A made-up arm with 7 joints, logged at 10 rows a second.
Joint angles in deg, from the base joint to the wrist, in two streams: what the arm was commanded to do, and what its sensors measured. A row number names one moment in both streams.
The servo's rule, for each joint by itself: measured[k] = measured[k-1] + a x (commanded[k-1-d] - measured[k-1]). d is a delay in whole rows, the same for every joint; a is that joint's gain. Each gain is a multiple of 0.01, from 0.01 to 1. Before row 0 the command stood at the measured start. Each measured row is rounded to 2 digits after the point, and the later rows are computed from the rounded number. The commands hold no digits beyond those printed.
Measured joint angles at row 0:
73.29, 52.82, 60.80, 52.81, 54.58, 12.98, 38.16
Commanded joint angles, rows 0 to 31:
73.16, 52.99, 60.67, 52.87, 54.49, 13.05, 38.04
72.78, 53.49, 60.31, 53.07, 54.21, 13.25, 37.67
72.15, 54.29, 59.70, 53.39, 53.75, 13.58, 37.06
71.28, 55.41, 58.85, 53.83, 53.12, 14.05, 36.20
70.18, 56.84, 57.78, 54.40, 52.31, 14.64, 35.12
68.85, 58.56, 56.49, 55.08, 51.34, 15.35, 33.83
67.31, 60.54, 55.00, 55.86, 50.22, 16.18, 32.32
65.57, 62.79, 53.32, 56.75, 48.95, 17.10, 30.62
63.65, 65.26, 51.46, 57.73, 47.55, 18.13, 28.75
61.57, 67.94, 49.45, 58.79, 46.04, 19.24, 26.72
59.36, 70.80, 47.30, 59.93, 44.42, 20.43, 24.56
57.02, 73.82, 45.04, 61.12, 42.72, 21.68, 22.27
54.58, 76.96, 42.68, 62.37, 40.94, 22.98, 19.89
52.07, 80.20, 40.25, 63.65, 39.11, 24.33, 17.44
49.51, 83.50, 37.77, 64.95, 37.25, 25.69, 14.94
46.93, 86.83, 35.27, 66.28, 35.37, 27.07, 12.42
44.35, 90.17, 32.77, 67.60, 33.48, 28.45, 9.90
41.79, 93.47, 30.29, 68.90, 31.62, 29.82, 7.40
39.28, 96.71, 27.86, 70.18, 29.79, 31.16, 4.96
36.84, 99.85, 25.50, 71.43, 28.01, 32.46, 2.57
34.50, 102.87, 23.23, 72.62, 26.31, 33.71, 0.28
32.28, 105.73, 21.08, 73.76, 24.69, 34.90, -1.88
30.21, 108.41, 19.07, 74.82, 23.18, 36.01, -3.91
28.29, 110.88, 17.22, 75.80, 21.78, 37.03, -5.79
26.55, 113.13, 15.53, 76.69, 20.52, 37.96, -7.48
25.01, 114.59, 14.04, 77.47, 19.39, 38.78, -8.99
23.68, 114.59, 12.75, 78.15, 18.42, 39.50, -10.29
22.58, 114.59, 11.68, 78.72, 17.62, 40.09, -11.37
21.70, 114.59, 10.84, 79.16, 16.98, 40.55, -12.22
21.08, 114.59, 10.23, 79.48, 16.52, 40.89, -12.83
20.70, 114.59, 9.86, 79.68, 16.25, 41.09, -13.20
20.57, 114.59, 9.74, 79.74, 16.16, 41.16, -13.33
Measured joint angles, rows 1 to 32:
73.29, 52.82, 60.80, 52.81, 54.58, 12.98, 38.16
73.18, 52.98, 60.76, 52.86, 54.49, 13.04, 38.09
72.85, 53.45, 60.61, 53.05, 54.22, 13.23, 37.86
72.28, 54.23, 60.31, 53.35, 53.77, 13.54, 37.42
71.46, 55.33, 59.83, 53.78, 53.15, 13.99, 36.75
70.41, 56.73, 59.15, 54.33, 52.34, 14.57, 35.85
69.13, 58.43, 58.27, 55.00, 51.38, 15.26, 34.74
67.64, 60.39, 57.19, 55.77, 50.27, 16.08, 33.41
65.94, 62.62, 55.91, 56.64, 49.00, 16.99, 31.88
64.06, 65.08, 54.44, 57.61, 47.61, 18.00, 30.16
62.02, 67.74, 52.79, 58.66, 46.10, 19.10, 28.27
59.84, 70.59, 50.98, 59.79, 44.49, 20.28, 26.23
57.53, 73.59, 49.02, 60.97, 42.79, 21.53, 24.05
55.11, 76.72, 46.93, 62.22, 41.01, 22.82, 21.76
52.62, 79.96, 44.73, 63.49, 39.19, 24.16, 19.38
50.07, 83.25, 42.43, 64.79, 37.33, 25.52, 16.94
47.50, 86.58, 40.07, 66.12, 35.45, 26.90, 14.45
44.92, 89.92, 37.66, 67.44, 33.56, 28.28, 11.95
42.35, 93.22, 35.23, 68.74, 31.70, 29.65, 9.45
39.83, 96.47, 32.80, 70.02, 29.87, 30.99, 6.98
37.38, 99.61, 30.39, 71.27, 28.08, 32.30, 4.55
35.02, 102.64, 28.03, 72.47, 26.38, 33.55, 2.20
32.77, 105.51, 25.74, 73.62, 24.76, 34.75, -0.04
30.67, 108.21, 23.54, 74.69, 23.24, 35.87, -2.17
28.72, 110.69, 21.45, 75.68, 21.84, 36.90, -4.16
26.94, 112.96, 19.50, 76.58, 20.57, 37.84, -5.99
25.36, 114.48, 17.70, 77.37, 19.44, 38.68, -7.64
23.98, 114.58, 16.07, 78.06, 18.46, 39.41, -9.10
22.83, 114.59, 14.62, 78.65, 17.65, 40.02, -10.35
21.90, 114.59, 13.37, 79.10, 17.01, 40.49, -11.38
21.23, 114.59, 12.33, 79.44, 16.54, 40.85, -12.18
20.80, 114.59, 11.51, 79.65, 16.26, 41.06, -12.74
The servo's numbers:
d 1
a 0.82 0.93 0.33 0.89 0.96 0.89 0.55

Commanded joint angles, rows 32 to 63:
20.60, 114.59, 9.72, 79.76, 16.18, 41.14, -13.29
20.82, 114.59, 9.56, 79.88, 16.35, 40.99, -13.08
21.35, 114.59, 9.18, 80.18, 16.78, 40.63, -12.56
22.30, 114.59, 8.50, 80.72, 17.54, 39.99, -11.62
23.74, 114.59, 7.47, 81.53, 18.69, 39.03, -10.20
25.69, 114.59, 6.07, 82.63, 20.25, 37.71, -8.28
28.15, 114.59, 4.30, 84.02, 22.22, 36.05, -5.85
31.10, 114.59, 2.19, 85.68, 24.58, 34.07, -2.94
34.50, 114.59, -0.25, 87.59, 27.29, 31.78, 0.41
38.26, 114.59, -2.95, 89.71, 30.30, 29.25, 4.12
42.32, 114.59, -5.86, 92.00, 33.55, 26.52, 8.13
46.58, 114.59, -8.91, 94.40, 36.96, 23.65, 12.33
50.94, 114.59, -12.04, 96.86, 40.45, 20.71, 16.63
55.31, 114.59, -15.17, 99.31, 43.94, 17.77, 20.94
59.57, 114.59, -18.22, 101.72, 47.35, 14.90, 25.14
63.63, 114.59, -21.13, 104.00, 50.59, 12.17, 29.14
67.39, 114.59, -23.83, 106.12, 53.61, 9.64, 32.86
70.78, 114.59, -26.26, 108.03, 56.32, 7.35, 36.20
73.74, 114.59, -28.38, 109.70, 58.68, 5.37, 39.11
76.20, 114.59, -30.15, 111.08, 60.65, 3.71, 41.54
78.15, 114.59, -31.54, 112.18, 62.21, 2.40, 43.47
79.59, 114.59, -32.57, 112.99, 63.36, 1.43, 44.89
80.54, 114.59, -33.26, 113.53, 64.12, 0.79, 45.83
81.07, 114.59, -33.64, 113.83, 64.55, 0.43, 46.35
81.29, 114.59, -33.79, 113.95, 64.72, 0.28, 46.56
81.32, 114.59, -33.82, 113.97, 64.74, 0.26, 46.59
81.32, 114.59, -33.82, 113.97, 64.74, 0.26, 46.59
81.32, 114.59, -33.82, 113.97, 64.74, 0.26, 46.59
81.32, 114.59, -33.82, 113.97, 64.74, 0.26, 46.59
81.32, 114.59, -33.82, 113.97, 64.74, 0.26, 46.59
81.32, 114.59, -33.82, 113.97, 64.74, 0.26, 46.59
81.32, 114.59, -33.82, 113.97, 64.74, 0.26, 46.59
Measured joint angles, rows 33 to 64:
20.61, 114.59, 10.93, 79.73, 16.16, 41.15, -13.06
20.60, 114.59, 10.53, 79.76, 16.18, 41.14, -13.19
20.78, 114.59, 10.21, 79.87, 16.34, 41.01, -13.13
21.25, 114.59, 9.87, 80.15, 16.76, 40.67, -12.82
22.11, 114.59, 9.42, 80.66, 17.51, 40.06, -12.16
23.45, 114.59, 8.78, 81.43, 18.64, 39.14, -11.08
25.29, 114.59, 7.89, 82.50, 20.19, 37.87, -9.54
27.64, 114.59, 6.71, 83.85, 22.14, 36.25, -7.51
30.48, 114.59, 5.22, 85.48, 24.48, 34.31, -5.00
33.78, 114.59, 3.41, 87.36, 27.18, 32.06, -2.02
37.45, 114.59, 1.31, 89.45, 30.18, 29.56, 1.36
41.44, 114.59, -1.06, 91.72, 33.42, 26.85, 5.08
45.65, 114.59, -3.65, 94.11, 36.82, 24.00, 9.07
49.99, 114.59, -6.42, 96.56, 40.30, 21.07, 13.23
54.35, 114.59, -9.31, 99.01, 43.79, 18.13, 17.47
58.63, 114.59, -12.25, 101.42, 47.21, 15.26, 21.69
62.73, 114.59, -15.18, 103.72, 50.45, 12.51, 25.79
66.55, 114.59, -18.03, 105.86, 53.48, 9.96, 29.68
70.02, 114.59, -20.75, 107.79, 56.21, 7.64, 33.27
73.07, 114.59, -23.27, 109.49, 58.58, 5.62, 36.48
75.64, 114.59, -25.54, 110.91, 60.57, 3.92, 39.26
77.70, 114.59, -27.52, 112.04, 62.14, 2.57, 41.58
79.25, 114.59, -29.19, 112.89, 63.31, 1.56, 43.40
80.31, 114.59, -30.53, 113.46, 64.09, 0.87, 44.74
80.93, 114.59, -31.56, 113.79, 64.53, 0.48, 45.63
81.23, 114.59, -32.30, 113.93, 64.71, 0.30, 46.14
81.30, 114.59, -32.80, 113.97, 64.74, 0.26, 46.39
81.32, 114.59, -33.14, 113.97, 64.74, 0.26, 46.50
81.32, 114.59, -33.36, 113.97, 64.74, 0.26, 46.55
81.32, 114.59, -33.51, 113.97, 64.74, 0.26, 46.57
81.32, 114.59, -33.61, 113.97, 64.74, 0.26, 46.58
81.32, 114.59, -33.68, 113.97, 64.74, 0.26, 46.59

